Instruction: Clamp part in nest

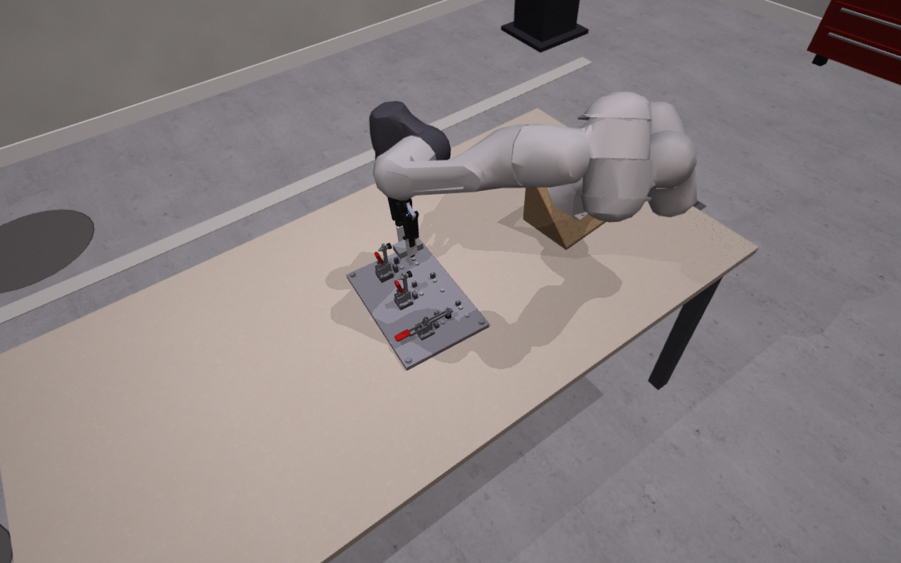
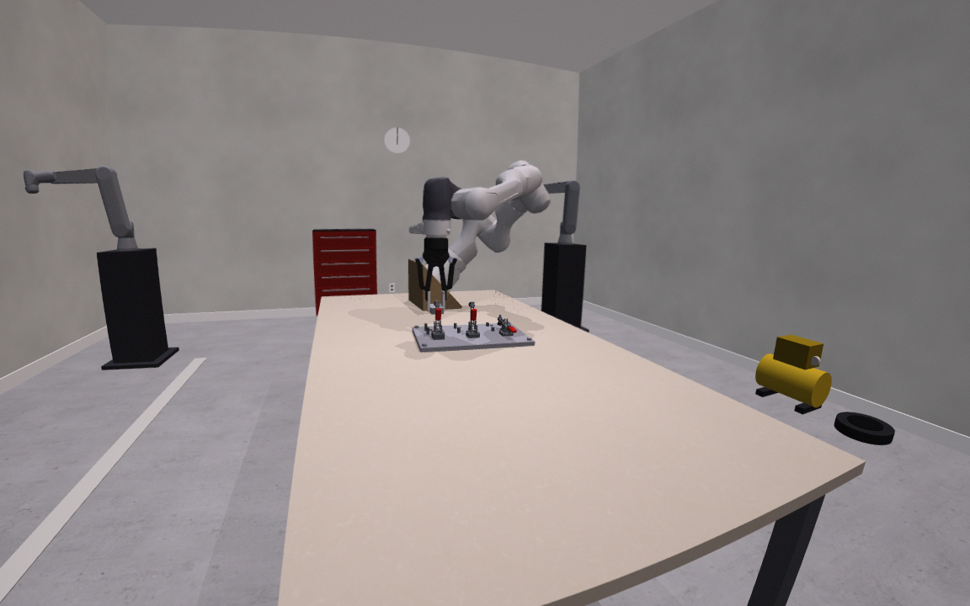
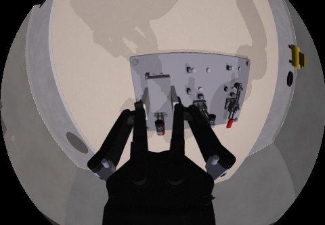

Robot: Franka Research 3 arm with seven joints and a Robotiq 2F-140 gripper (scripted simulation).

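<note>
Right now my hand is 30 mm above the part. Round my hand: grey fixture plate: 50 mm ahead, 100 mm to the left, 110 mm below.
</note>
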